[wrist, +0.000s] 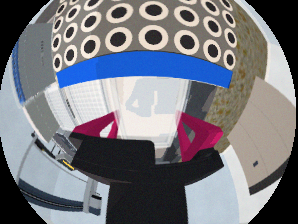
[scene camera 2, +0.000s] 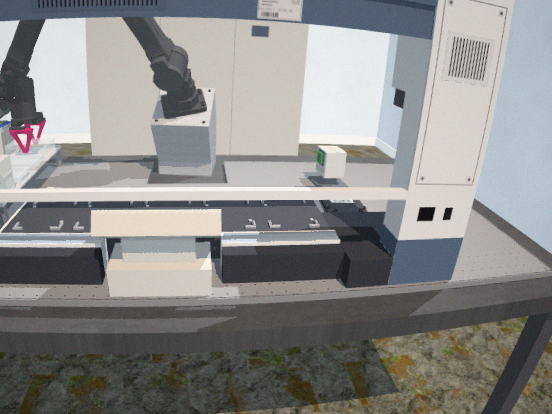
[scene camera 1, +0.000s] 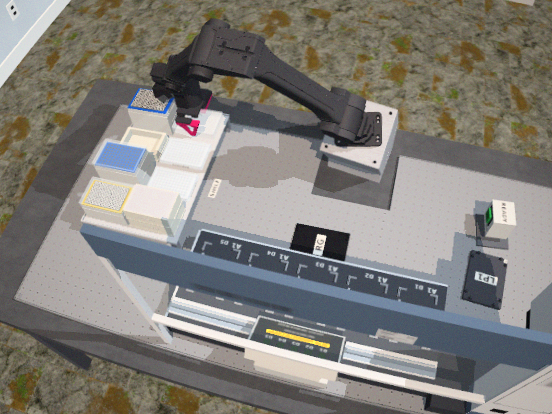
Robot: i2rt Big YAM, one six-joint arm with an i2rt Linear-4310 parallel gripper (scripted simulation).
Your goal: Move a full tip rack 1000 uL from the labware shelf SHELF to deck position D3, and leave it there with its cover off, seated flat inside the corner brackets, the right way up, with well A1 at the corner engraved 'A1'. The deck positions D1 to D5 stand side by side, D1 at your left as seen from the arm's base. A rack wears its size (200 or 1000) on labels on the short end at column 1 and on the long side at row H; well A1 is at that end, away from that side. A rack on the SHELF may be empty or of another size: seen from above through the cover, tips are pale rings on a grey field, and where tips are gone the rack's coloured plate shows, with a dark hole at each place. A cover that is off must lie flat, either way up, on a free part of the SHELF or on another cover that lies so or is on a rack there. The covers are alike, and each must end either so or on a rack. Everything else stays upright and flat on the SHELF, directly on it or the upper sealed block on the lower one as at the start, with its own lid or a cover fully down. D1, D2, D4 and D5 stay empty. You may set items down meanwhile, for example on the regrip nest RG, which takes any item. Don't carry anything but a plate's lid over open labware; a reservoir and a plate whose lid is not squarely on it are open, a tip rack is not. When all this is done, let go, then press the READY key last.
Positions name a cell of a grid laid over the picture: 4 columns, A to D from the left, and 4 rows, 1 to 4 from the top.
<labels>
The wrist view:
gripper: B3
blue-framed tip rack: C1
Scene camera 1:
gripper: B2
blue-framed tip rack: B2
cream reservoir: A2
pale sealed block: B2
blue gantry beam: C3
ready key box: D3
</labels>
